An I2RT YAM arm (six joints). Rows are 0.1 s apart.
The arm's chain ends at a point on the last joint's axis. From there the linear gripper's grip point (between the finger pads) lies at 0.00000 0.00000 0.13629 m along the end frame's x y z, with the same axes.
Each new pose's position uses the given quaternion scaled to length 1; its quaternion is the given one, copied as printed.
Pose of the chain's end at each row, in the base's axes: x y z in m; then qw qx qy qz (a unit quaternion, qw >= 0):
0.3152 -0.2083 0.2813 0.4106 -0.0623 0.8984 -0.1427
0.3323 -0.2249 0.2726 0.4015 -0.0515 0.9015 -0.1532
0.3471 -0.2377 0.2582 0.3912 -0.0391 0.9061 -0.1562
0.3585 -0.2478 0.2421 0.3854 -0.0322 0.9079 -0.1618
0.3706 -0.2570 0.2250 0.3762 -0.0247 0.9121 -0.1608
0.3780 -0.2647 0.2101 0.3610 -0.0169 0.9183 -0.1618
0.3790 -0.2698 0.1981 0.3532 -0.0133 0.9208 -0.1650
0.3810 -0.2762 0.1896 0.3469 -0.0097 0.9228 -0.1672
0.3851 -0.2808 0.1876 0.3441 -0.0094 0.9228 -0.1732
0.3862 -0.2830 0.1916 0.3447 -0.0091 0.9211 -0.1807
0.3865 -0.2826 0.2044 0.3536 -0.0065 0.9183 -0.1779
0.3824 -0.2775 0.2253 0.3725 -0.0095 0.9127 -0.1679
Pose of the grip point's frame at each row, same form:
0.4182 -0.2363 0.1965 0.4106 -0.0623 0.8984 -0.1427
0.4331 -0.2569 0.1866 0.4015 -0.0515 0.9015 -0.1532
0.4454 -0.2721 0.1703 0.3912 -0.0391 0.9061 -0.1562
0.4553 -0.2845 0.1534 0.3854 -0.0322 0.9079 -0.1618
0.4652 -0.2944 0.1343 0.3762 -0.0247 0.9121 -0.1608
0.4691 -0.3035 0.1165 0.3610 -0.0169 0.9183 -0.1618
0.4682 -0.3099 0.1032 0.3532 -0.0133 0.9208 -0.1650
0.4687 -0.3173 0.0937 0.3469 -0.0097 0.9228 -0.1672
0.4721 -0.3235 0.0918 0.3441 -0.0094 0.9228 -0.1732
0.4732 -0.3275 0.0966 0.3447 -0.0091 0.9211 -0.1807
0.4753 -0.3265 0.1108 0.3536 -0.0065 0.9183 -0.1779
0.4755 -0.3183 0.1345 0.3725 -0.0095 0.9127 -0.1679

